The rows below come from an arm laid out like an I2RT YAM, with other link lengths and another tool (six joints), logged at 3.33 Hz.
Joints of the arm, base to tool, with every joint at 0 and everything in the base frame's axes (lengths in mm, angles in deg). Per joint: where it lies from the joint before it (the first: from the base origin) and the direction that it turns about. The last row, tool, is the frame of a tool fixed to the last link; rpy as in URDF.
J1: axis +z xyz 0 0 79.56
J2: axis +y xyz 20 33.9 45.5
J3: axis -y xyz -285.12 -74.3 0
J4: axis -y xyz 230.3 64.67 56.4
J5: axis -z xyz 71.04 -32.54 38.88
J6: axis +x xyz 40.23 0 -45.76
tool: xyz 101 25 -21 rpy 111.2 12.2 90
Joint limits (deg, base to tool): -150..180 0..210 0..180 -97..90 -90..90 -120..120
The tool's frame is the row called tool.
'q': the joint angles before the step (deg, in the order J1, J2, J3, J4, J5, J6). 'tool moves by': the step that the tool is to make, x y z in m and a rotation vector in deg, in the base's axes. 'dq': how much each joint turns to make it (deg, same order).
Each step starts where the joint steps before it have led.
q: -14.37 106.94 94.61 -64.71 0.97 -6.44
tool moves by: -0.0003 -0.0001 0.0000 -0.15 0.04 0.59
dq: 0.02 -0.01 -0.01 0.00 0.02 -0.59
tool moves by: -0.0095 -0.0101 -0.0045 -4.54 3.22 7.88
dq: 0.04 0.44 -0.09 -1.05 3.43 -8.76
